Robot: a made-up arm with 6 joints.
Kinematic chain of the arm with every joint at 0, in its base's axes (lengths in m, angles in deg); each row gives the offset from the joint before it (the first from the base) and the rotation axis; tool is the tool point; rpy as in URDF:
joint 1: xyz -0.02 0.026 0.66 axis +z
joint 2: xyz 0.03 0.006 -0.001 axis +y
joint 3: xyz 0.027 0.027 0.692 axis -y
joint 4: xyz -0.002 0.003 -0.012 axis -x
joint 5: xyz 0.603 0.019 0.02 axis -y
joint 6: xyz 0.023 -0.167 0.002 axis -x
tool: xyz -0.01 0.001 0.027 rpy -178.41 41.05 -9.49
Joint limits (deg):
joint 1: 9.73..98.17
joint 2: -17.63..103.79
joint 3: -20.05..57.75
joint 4: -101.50..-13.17
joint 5: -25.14..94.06
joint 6: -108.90..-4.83
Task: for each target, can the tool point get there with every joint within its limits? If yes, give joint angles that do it. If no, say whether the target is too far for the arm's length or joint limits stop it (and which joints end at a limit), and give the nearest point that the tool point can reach.
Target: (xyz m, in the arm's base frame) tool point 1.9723 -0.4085 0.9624
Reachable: no: too far | nearest point 1.2623 0.1089 0.8625 | short by 0.884 m
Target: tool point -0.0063 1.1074 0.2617
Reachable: yes | joints 91.53 80.29 42.76 -75.98 70.52 -47.53
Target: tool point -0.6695 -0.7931 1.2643
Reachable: no: joint limits stop it (at a limit: joint 1, joint 2, joint 3, joint 4) | nearest point 0.0029 -0.0996 1.8844 | short by 1.148 m
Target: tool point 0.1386 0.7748 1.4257
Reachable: yes | joints 87.17 9.82 24.01 -31.92 56.27 -20.91
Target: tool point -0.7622 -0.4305 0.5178
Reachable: no: joint limits stop it (at a limit: joint 1, joint 2, joint 3, joint 4, joint 5, joint 6) | nearest point -0.1098 0.2179 0.0635 | short by 1.026 m
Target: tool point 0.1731 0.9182 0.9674
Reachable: yes | joints 86.24 26.76 1.25 -22.50 2.90 -46.22
